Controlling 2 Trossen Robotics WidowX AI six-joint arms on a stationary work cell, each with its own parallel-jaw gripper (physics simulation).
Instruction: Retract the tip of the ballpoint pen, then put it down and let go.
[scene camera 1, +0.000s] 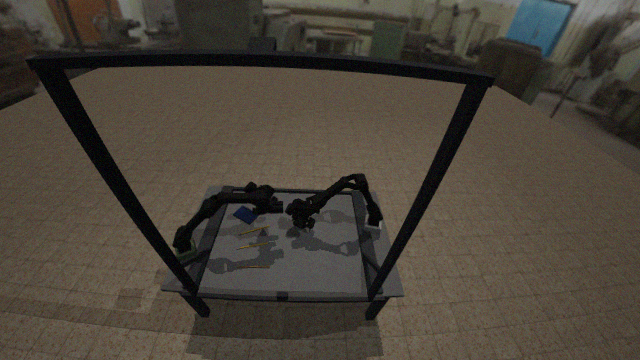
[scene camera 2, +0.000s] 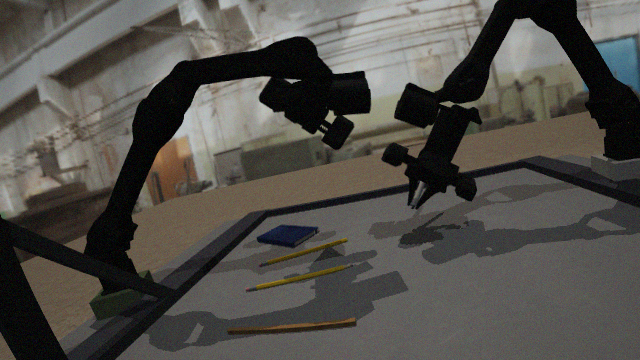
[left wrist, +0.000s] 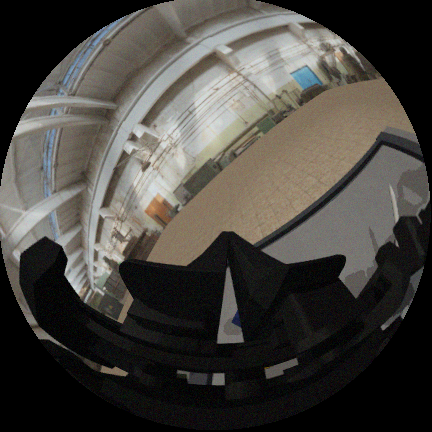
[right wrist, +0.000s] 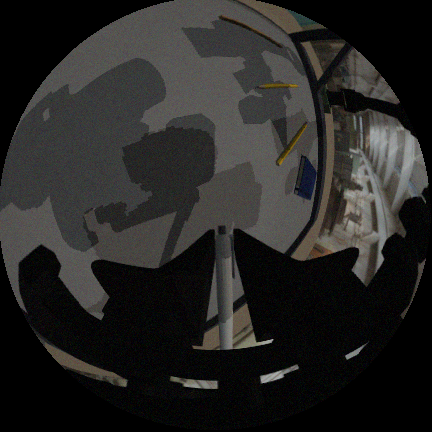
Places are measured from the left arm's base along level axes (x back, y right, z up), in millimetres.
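Pixels of known places: left gripper, fingertip midpoint: (scene camera 1: 260, 185) (left wrist: 226, 236); right gripper, fingertip midpoint: (scene camera 1: 293, 221) (scene camera 2: 412, 206) (right wrist: 223, 234); left arm's base at its link origin: (scene camera 1: 184, 247) (right wrist: 328, 97); right arm's base at its link origin: (scene camera 1: 373, 221) (scene camera 2: 625, 155).
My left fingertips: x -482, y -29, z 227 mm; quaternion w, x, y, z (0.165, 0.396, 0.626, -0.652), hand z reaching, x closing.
Observation:
Ahead of a thing's pixels: the offset from my left fingertips to its top centre. Level surfaces: height alone.
The ballpoint pen (scene camera 2: 419, 193) (right wrist: 225, 290) is pale grey and held lengthwise between the fingers of my right gripper (scene camera 2: 413, 205) (right wrist: 223, 234), which is shut on it above the table. In the right wrist view its dark end and clip are at the fingertips, pointing away from the wrist. In the left wrist view, the pen (left wrist: 393, 202) shows as a thin pale shape at the right. Whether the writing tip is out is too small to tell. My left gripper (left wrist: 226, 236) is shut and empty, raised to the left of the right one; its fingertips are hidden in scene camera 2.
A blue notebook @(dx +102, dy -67, dz -255 mm) (scene camera 1: 245, 215) (scene camera 2: 287, 235) (right wrist: 307, 179) lies on the table @(dz -267 mm) (scene camera 2: 550, 310) toward the back left. Two yellow pencils @(dx +99, dy +69, dz -260 mm) (scene camera 2: 304, 252) @(dx +137, dy +169, dz -258 mm) (scene camera 2: 300, 278) lie in front of it. A brown stick @(dx +187, dy +291, dz -260 mm) (scene camera 2: 292, 327) (scene camera 1: 253, 266) lies nearer the front. A dark frame (scene camera 1: 260, 59) stands around the table.

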